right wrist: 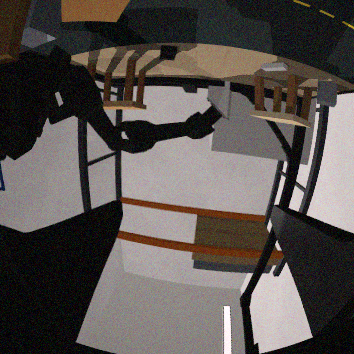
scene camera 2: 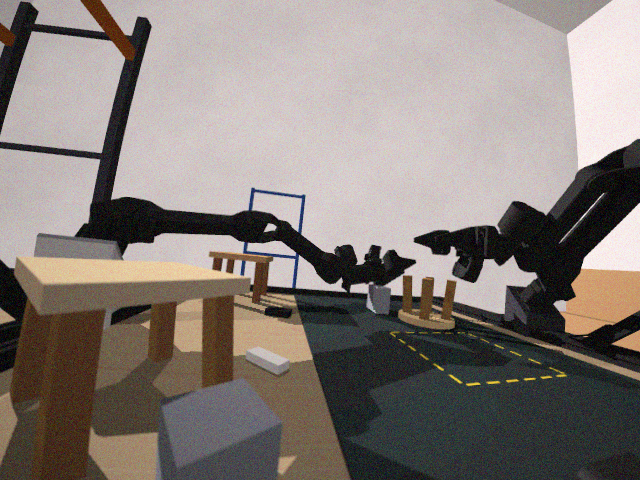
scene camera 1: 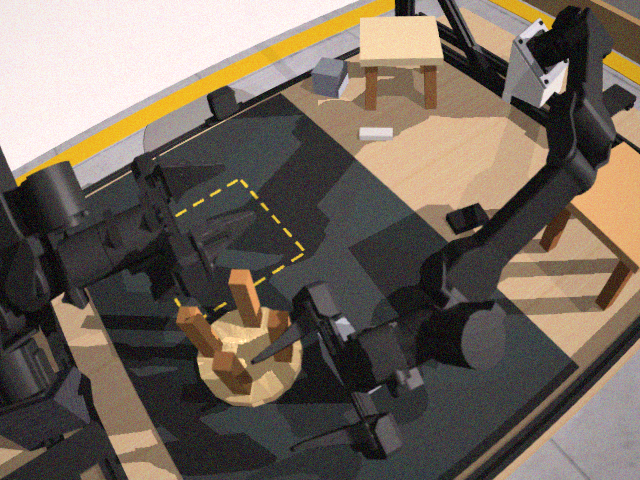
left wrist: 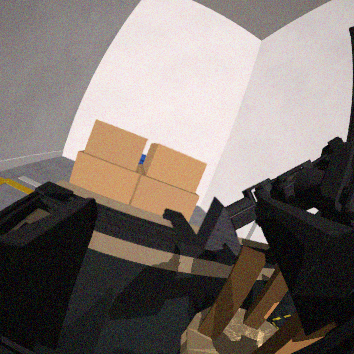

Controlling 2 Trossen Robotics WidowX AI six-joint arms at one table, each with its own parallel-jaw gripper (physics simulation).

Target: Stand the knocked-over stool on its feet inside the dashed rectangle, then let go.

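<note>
The stool is upside down, its round pale seat on the dark mat and its brown legs pointing up. It lies just outside the near edge of the yellow dashed rectangle in scene camera 1. My left gripper is open and empty at the stool's right in scene camera 1, one finger overlapping the seat and a leg. My right gripper is open and empty above the rectangle, hiding part of its outline.
A grey block stands beside the stool under my left gripper. A square-topped stool, a grey cube, a white bar, a black box and a bench stand farther off.
</note>
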